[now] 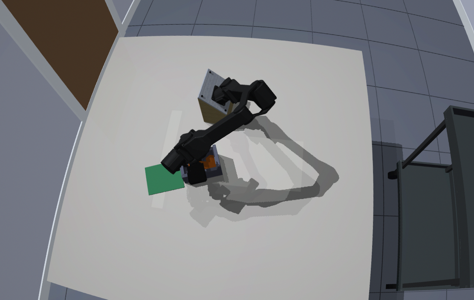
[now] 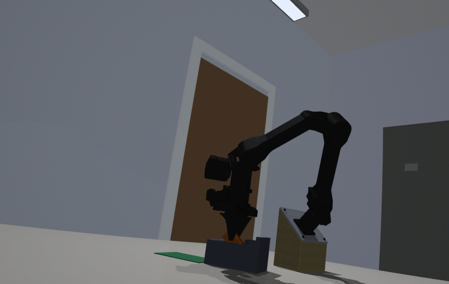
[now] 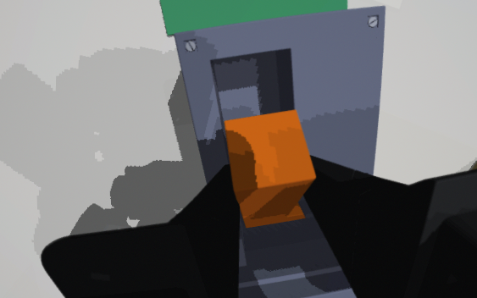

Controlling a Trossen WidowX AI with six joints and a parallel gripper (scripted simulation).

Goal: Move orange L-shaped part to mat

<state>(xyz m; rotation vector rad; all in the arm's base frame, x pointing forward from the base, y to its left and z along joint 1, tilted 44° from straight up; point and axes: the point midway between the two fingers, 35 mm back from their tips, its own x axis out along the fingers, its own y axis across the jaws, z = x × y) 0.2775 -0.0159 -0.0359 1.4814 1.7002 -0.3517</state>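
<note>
Now: gripper tip 4 cm short of the green mat, 14 cm to the left of it and 8 cm above it. Round my gripper tip: orange L-shaped part 3 cm behind, 3 cm to the left, 3 cm below.
</note>
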